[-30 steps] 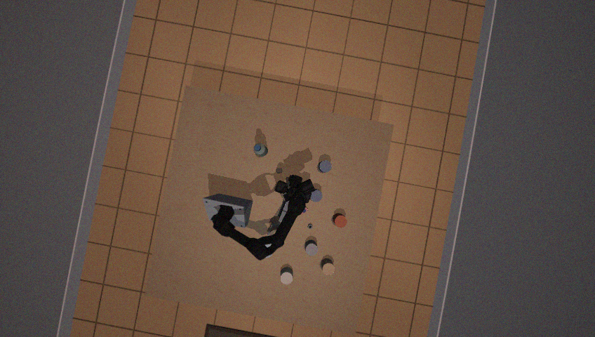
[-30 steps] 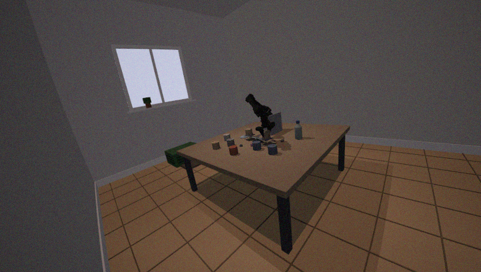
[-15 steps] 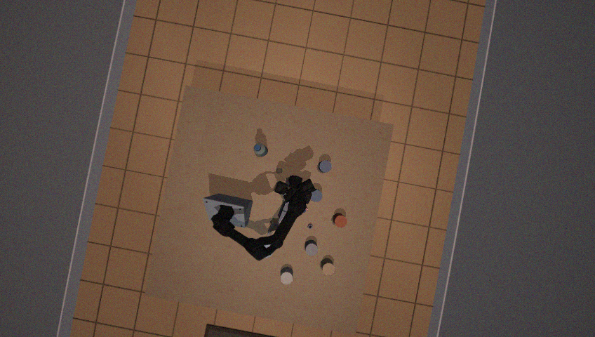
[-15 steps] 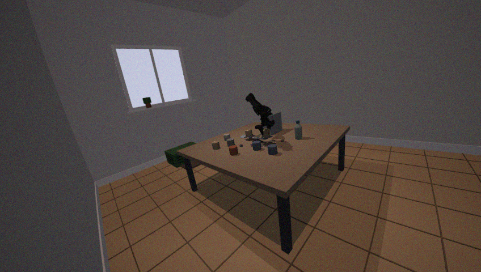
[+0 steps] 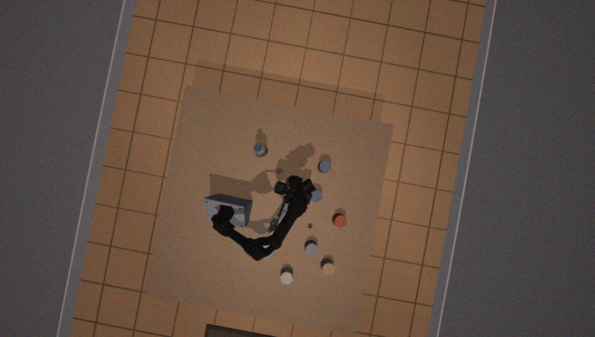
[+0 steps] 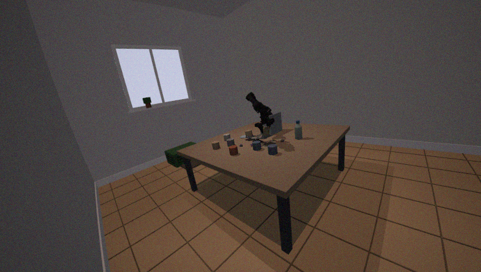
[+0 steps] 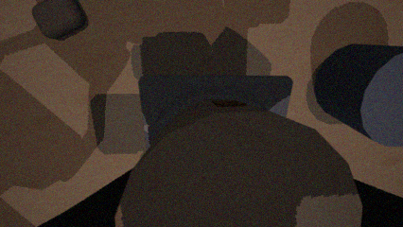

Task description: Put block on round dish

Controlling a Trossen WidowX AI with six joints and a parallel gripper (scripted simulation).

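Right now my gripper tip is 10 cm past the grey lump, 10 cm to the right of it and 10 cm above it. Also, from my gripper tip: grey cup: 16 cm ahead, 31 cm to the right, 8 cm below; balance: 3 cm behind, 13 cm to the right, 7 cm below; bottle: 22 cm behind, 21 cm to the left.
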